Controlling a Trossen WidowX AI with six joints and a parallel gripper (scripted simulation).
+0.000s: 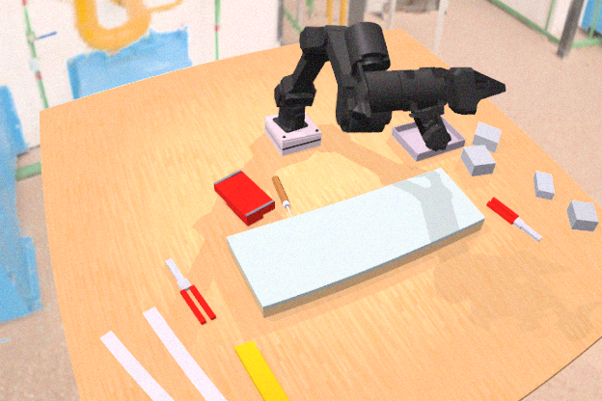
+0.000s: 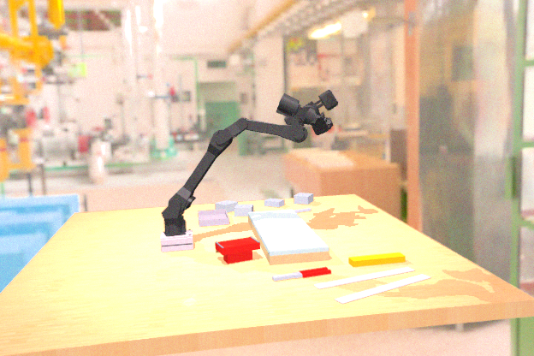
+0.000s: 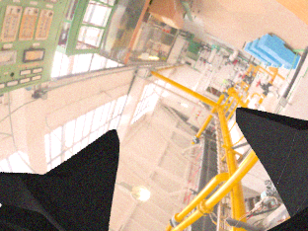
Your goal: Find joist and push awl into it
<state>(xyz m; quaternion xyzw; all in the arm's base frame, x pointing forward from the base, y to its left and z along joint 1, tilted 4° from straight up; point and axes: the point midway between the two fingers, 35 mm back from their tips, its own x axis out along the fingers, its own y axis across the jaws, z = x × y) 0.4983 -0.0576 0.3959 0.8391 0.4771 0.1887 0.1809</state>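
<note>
The red stud finder is 430 mm below my gripper tip, 370 mm behind it and 230 mm to the right of it. From my gripper tip the other things lie so: awl: 440 mm below, 330 mm behind, 140 mm to the right; then yellow strip: 430 mm below, 410 mm to the right, 10 mm ahead; then lilac tray: 430 mm below, 320 mm behind, 290 mm to the left.
</note>
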